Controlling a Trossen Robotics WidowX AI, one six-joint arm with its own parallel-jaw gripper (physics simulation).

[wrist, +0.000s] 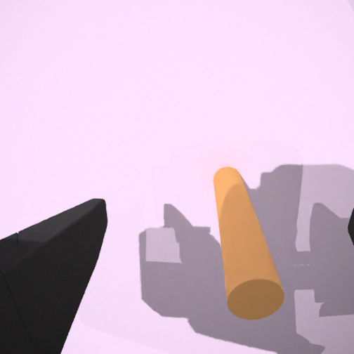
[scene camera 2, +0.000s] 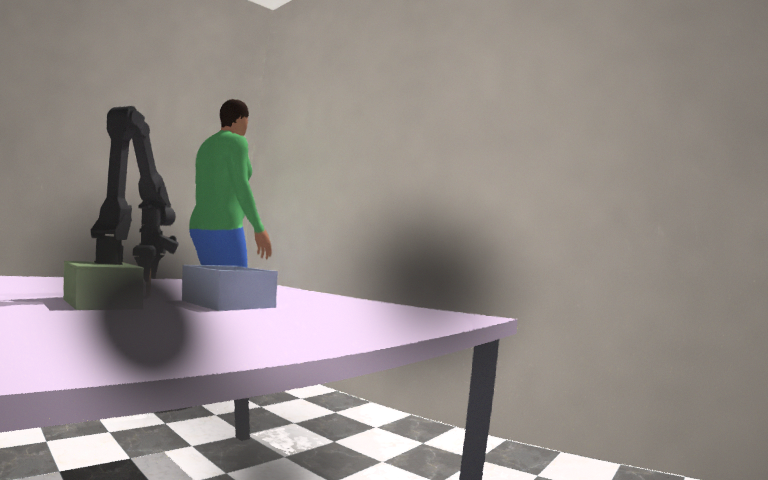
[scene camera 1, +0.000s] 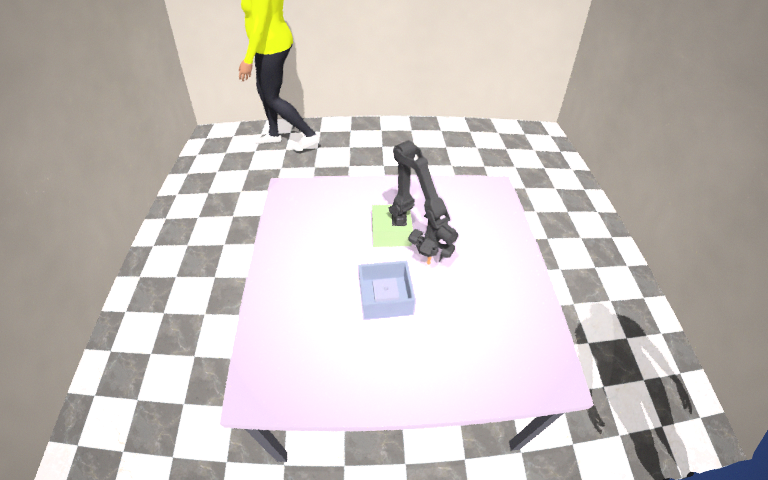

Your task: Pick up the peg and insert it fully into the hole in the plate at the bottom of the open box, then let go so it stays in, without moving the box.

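Frame: origin at the arm's base, x ahead, y left, z up, level; metres.
Seen in the pictures: gripper, fingertip midpoint: [scene camera 2: 150, 280] [scene camera 1: 429, 257]; arm's base, link origin: [scene camera 2: 108, 263] [scene camera 1: 399, 220].
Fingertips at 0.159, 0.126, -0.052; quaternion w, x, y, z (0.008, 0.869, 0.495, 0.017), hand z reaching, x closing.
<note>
Pixels of each thing's top centre, then the offset from my fingertips to it, as dx, dy, dz. "*": a spot on its surface instead. Level surfaces: height alone.
- orange peg, top centre: [scene camera 2: 148, 268] [scene camera 1: 430, 250] -0.005, +0.000, +0.035
- blue-grey open box, top centre: [scene camera 2: 228, 268] [scene camera 1: 386, 282] +0.172, -0.181, +0.053
- pale plate, top centre: [scene camera 1: 385, 287] +0.172, -0.181, +0.016
- small central hole, surface spot: [scene camera 1: 386, 288] * +0.163, -0.178, +0.001
- pink table, surface height: dz -0.045
The orange peg [scene camera 1: 428, 260] [scene camera 2: 148, 286] [wrist: 245, 240] stands upright on the table, right of the open box and towards the arm in scene camera 1. My gripper [scene camera 1: 434, 256] [scene camera 2: 147, 272] [wrist: 233, 215] is open above the table around the peg's upper part. In the wrist view the peg shows between the two fingers, apart from both; how far down the fingertips reach beside it is hard to tell. The blue-grey open box [scene camera 1: 388, 310] [scene camera 2: 246, 292] stands on the table. The pale plate [scene camera 1: 378, 294] with a small central hole [scene camera 1: 386, 288] lies at its bottom.
A green block [scene camera 1: 389, 236] [scene camera 2: 100, 285] stands near the arm's base, left of my gripper in scene camera 1. The pink table [scene camera 1: 317, 367] [scene camera 2: 317, 333] bears everything. Dark blurred spots cover parts of scene camera 2. People stand beyond the table.
</note>
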